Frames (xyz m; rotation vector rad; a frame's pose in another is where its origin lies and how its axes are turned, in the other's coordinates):
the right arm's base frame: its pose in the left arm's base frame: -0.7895 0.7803 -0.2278 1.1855 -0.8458 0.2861
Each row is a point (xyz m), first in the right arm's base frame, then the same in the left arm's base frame.
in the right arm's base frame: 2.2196 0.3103 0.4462
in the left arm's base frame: 0.3171 0.0027 1.6142
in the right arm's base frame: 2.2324 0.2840 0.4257
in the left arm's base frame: 0.3504 0.0081 1.6025
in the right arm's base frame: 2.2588 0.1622 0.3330
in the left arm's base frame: 0.4817 0.0386 1.5253
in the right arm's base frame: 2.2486 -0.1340 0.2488
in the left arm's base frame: 0.6909 0.0028 1.3019
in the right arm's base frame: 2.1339 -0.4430 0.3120
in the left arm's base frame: 0.7749 -0.1466 1.0134
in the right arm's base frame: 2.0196 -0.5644 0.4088
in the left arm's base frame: 0.7309 -0.2543 0.8597
